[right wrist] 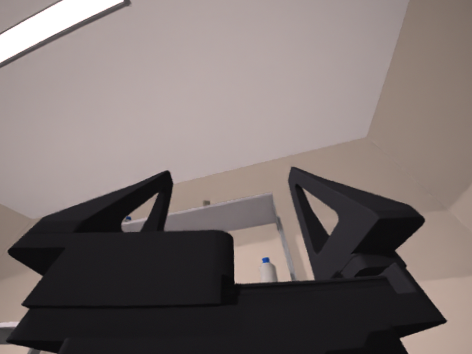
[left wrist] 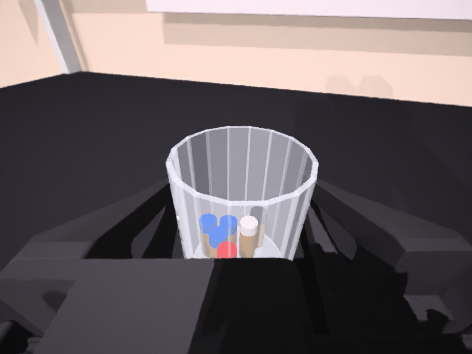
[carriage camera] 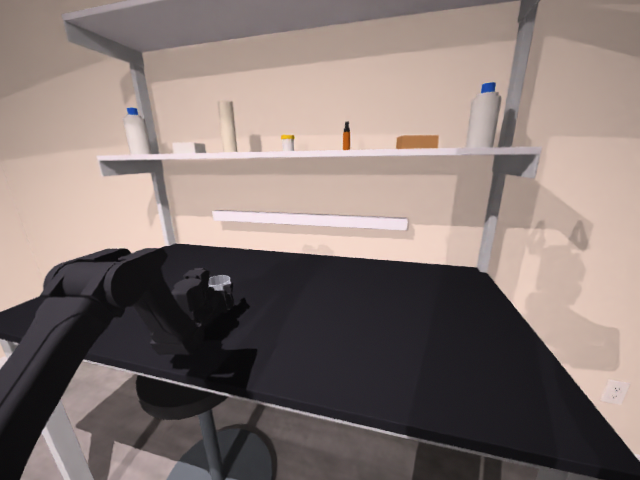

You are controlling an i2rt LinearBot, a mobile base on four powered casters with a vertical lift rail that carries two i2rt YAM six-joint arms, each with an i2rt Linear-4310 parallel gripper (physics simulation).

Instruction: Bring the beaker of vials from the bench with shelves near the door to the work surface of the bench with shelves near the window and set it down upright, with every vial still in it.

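Note:
A clear, faceted beaker (carriage camera: 220, 282) (left wrist: 194, 210) stands upright on the black bench top (carriage camera: 351, 330) (left wrist: 100, 120), at the left of the carriage view. Several small vials (left wrist: 248, 239) with blue, red, white and dark caps are inside it, low down. The beaker's base is partly hidden by my gripper body. My left gripper (carriage camera: 222, 294) (left wrist: 240, 182) has one finger against each side of the beaker, below its rim, and is shut on it. My right gripper (right wrist: 230, 175) is open and empty, pointing up toward the ceiling. Neither the door nor the window shows.
A shelf (carriage camera: 320, 153) above the bench holds white bottles with blue caps (carriage camera: 484, 121) (right wrist: 268, 271), a tall cream cylinder (carriage camera: 227, 126), an amber bottle (carriage camera: 346, 140) and a brown box (carriage camera: 417, 142). A pale bar (carriage camera: 310, 220) runs along the wall. A stool (carriage camera: 175, 403) stands at the front edge.

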